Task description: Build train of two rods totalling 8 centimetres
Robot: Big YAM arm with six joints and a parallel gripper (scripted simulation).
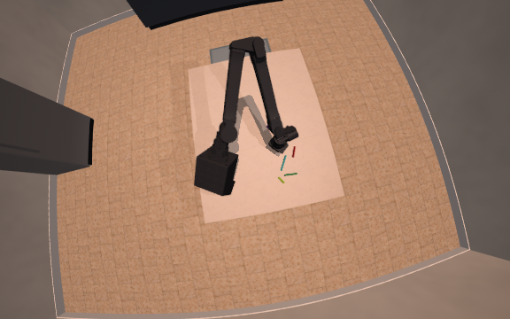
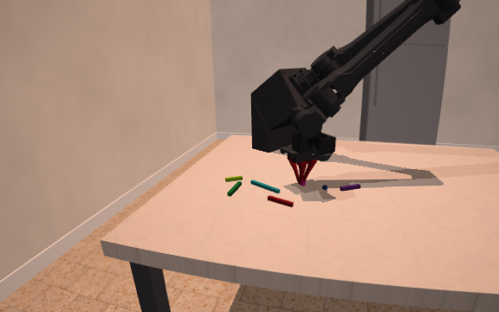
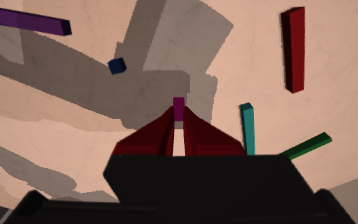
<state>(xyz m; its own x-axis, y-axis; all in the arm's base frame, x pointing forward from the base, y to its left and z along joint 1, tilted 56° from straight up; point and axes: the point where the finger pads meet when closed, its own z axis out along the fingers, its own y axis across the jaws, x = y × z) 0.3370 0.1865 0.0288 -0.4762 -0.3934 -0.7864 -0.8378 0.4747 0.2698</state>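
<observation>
Right now my hand is 1 cm above the magenta rod. Also, from my hand: red rod: 11 cm ahead, 2 cm below, 1 cm to the right; turquoise rod: 9 cm to the right, 5 cm ahead, 2 cm below; blue rod: 6 cm to the left, 2 cm below, 2 cm behind.
</observation>
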